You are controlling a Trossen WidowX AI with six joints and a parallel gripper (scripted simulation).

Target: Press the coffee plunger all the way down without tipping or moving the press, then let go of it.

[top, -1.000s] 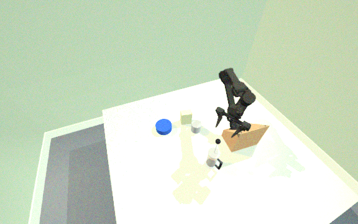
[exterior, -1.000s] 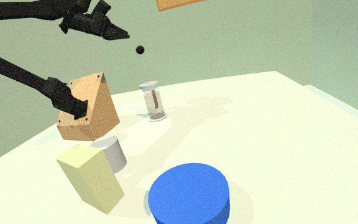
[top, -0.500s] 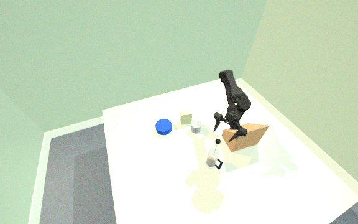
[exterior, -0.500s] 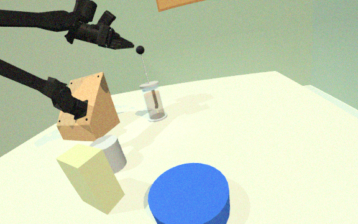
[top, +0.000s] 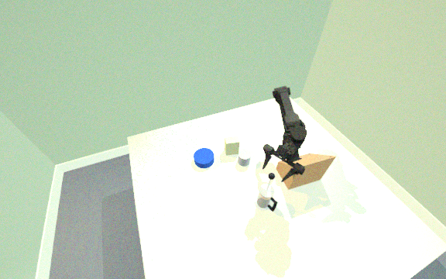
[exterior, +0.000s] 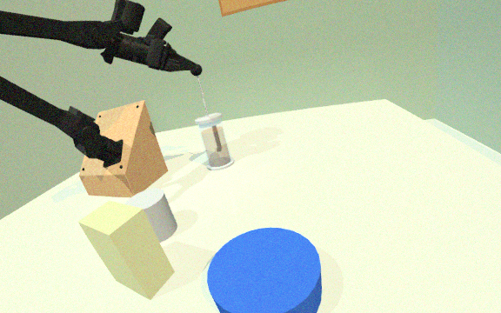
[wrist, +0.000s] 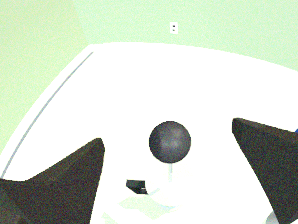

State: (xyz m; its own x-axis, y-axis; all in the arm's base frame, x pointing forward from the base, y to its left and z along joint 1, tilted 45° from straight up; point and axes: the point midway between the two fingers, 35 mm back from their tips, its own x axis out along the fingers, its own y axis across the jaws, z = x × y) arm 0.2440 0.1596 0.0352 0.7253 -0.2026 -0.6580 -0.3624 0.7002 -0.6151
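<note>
My gripper tip is now 140 mm above the coffee press, 10 mm to the right of it and 10 mm past it. Round my gripper tip: pale yellow block 380 mm to the right, 210 mm below, 10 mm behind; then blue disc 390 mm to the right, 240 mm below, 170 mm ahead.
</note>
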